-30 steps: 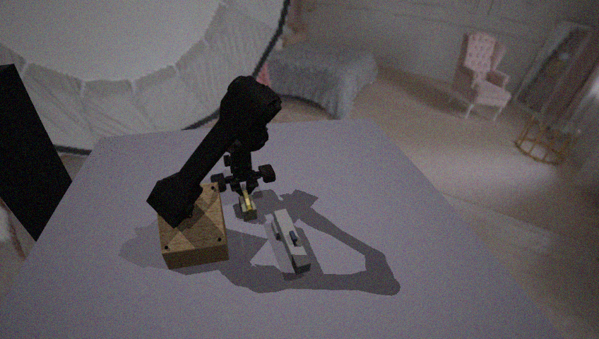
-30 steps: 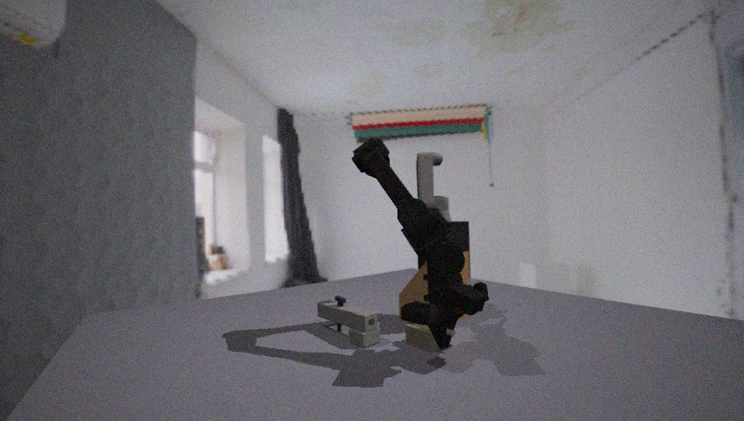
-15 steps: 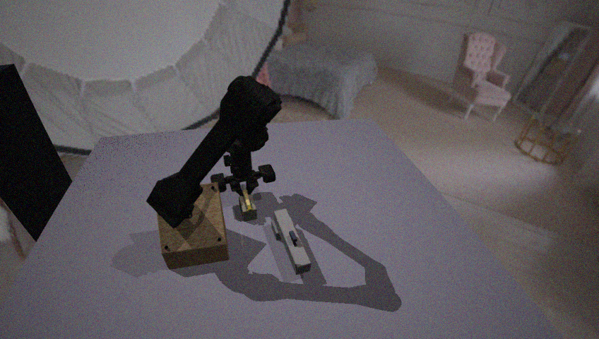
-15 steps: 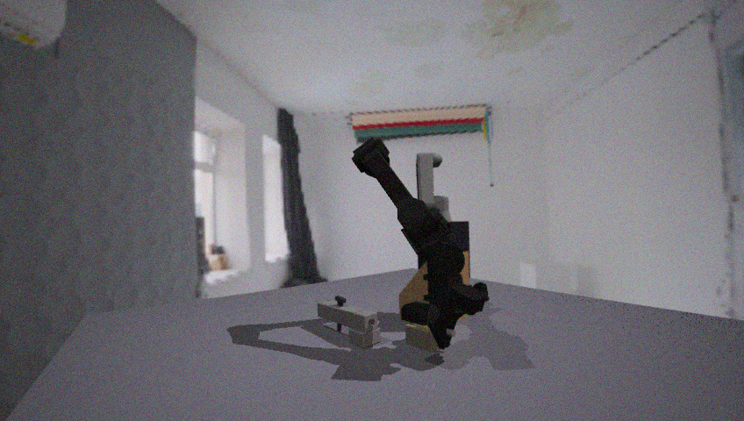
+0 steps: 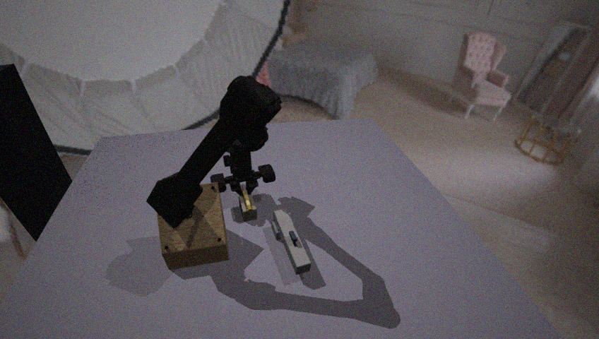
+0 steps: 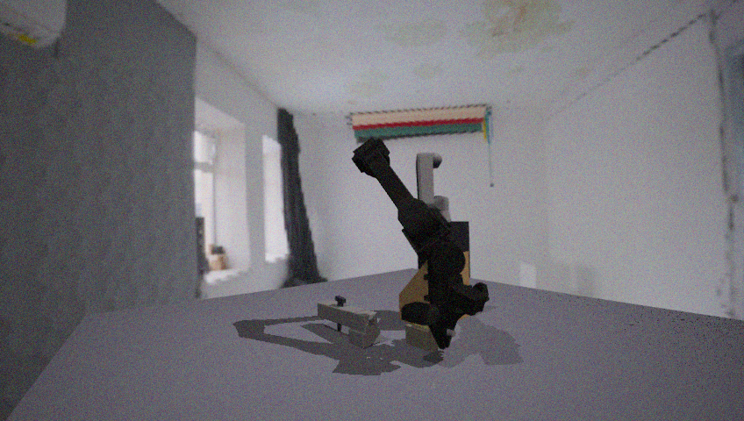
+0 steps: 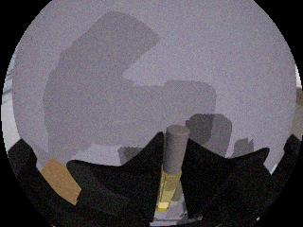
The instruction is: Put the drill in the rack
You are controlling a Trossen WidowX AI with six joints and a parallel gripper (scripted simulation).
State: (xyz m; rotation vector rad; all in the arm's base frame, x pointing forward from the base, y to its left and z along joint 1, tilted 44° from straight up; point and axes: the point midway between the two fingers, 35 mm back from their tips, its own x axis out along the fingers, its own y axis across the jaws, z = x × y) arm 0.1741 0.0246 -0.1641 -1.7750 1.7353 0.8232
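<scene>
Right now the drill is 40 mm to the right of my gripper tip and 40 mm above it. Round my gripper tip: rack 50 mm to the right, 10 mm above; key 240 mm to the right, 90 mm ahead, 40 mm above.
</scene>
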